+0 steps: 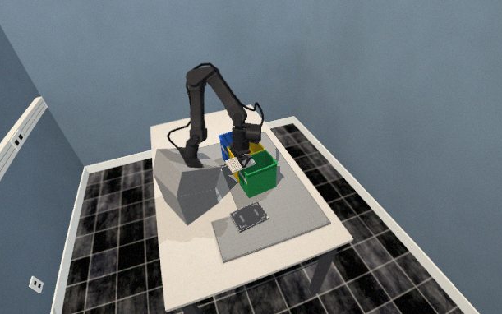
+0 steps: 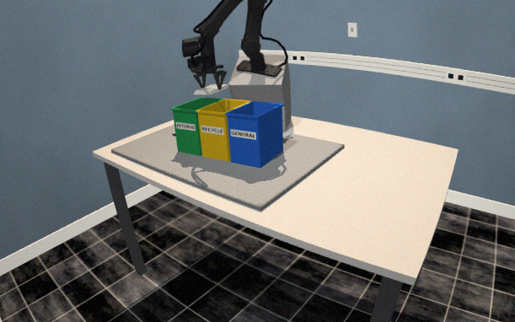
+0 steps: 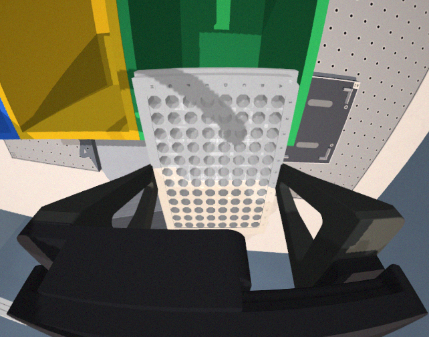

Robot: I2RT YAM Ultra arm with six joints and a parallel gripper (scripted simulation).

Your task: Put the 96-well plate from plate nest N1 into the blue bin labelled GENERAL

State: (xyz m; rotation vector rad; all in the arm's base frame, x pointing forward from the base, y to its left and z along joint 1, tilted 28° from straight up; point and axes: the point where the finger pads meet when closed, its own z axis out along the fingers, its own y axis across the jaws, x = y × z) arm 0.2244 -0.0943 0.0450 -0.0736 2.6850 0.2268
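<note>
My hand is 80 mm short of the blue general bin, 270 mm to the right of it and 130 mm above it. Also, from my hand: white 96-well plate 10 mm below; then green returns bin 90 mm ahead, 10 mm to the left, 130 mm below; then yellow recycle bin 90 mm ahead, 140 mm to the left, 130 mm below.
</note>
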